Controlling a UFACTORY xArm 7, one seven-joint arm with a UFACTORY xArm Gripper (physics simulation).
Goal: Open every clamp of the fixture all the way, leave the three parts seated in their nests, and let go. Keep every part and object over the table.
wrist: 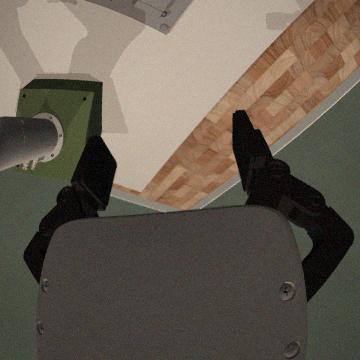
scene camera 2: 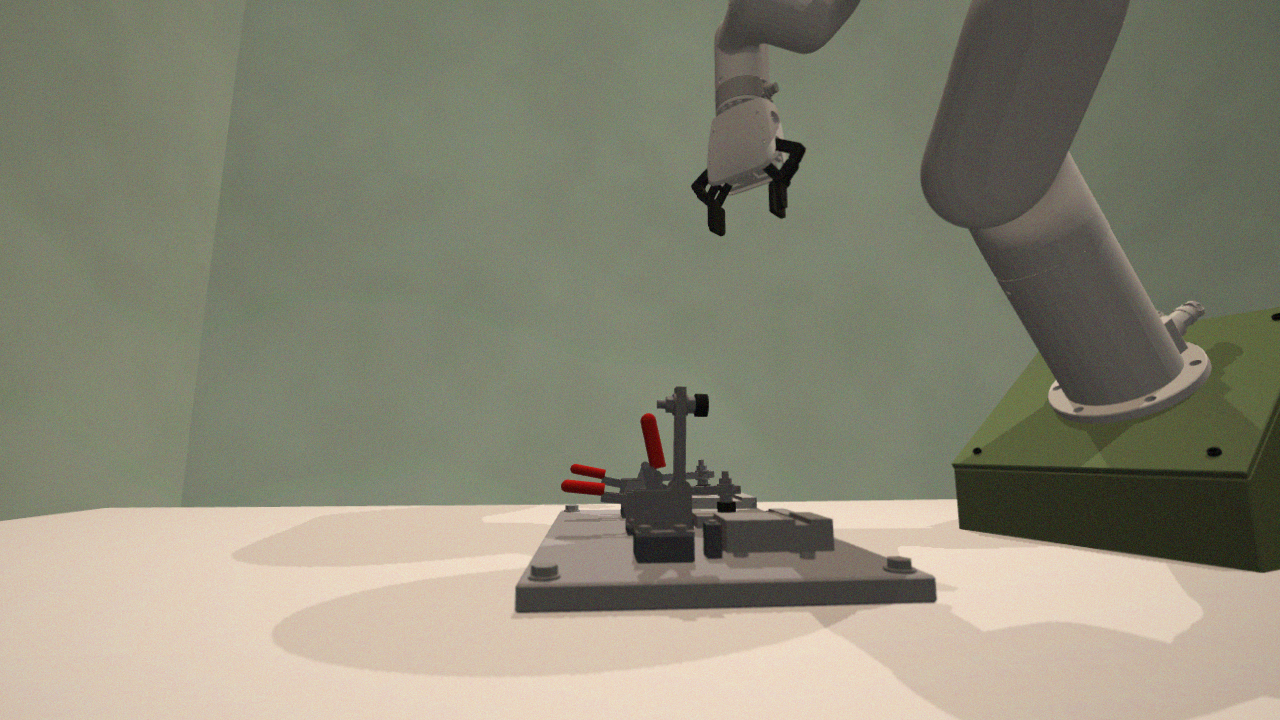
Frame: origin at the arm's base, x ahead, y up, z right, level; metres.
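Seen in the pictures: gripper, fingertip midpoint: (wrist: 166,137) (scene camera 2: 746,224); arm's base at its link origin: (wrist: 43,136) (scene camera 2: 1125,384).
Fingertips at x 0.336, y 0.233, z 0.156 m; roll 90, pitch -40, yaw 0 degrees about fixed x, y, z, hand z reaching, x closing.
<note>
Pixels of each thing's top centre, then the offset from my fingertips to it. Level surfaces: height alone.
- fixture plate at its top centre: (scene camera 2: 683,531) dx +0.098, dy -0.364, dz -0.206 m
- nearest grey part at its top centre: (scene camera 2: 770,515) dx +0.044, dy -0.338, dz -0.311 m
- pale tabletop at its surface level: dy -0.379 m
The fixture plate (scene camera 2: 716,592) (wrist: 175,12) lies on the table. The nearest clamp's arm (scene camera 2: 680,447) stands upright, its black tip raised off the nearest grey part (scene camera 2: 774,532), and its red handle (scene camera 2: 652,440) is steep. Two farther clamps have arms lying level, with spindles (scene camera 2: 725,489) (scene camera 2: 701,471) pointing down and red handles (scene camera 2: 582,488) (scene camera 2: 588,471) lying low to the left. The nearest part sits low on the plate; the farther parts are mostly hidden. My gripper (scene camera 2: 748,223) (wrist: 166,137) is open and empty, high above the fixture and apart from it.
The green pedestal (scene camera 2: 1109,505) (wrist: 37,105) carries the arm's base at the right in the scene view and at the left in the wrist view. Bolt heads (scene camera 2: 544,569) (scene camera 2: 898,563) stand at the plate's near corners. A wood-patterned strip (wrist: 200,145) borders the pale tabletop (wrist: 165,90).
</note>
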